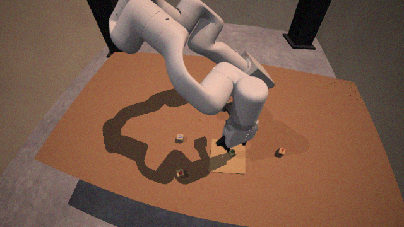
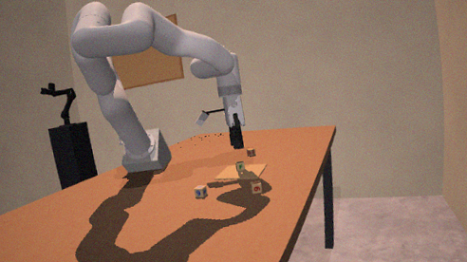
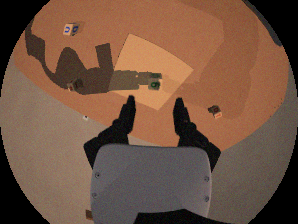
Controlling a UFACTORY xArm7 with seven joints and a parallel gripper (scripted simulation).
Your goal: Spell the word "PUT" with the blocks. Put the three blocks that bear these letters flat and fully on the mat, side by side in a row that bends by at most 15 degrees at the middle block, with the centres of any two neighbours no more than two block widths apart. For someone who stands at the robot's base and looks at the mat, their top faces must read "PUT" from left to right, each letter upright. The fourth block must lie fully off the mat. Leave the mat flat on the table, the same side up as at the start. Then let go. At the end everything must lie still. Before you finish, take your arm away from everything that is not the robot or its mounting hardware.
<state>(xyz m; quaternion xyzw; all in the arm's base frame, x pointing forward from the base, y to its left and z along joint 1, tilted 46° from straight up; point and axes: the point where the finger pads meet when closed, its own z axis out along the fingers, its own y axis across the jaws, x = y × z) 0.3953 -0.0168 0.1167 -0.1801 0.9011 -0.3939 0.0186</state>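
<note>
The tan mat lies 10 cm below my hand, 2 cm to the right of it and 1 cm ahead of it. From my hand the other things lie so: T block 21 cm to the left, 9 cm below, 2 cm ahead; P block 20 cm to the right, 9 cm below, 7 cm ahead.
</note>
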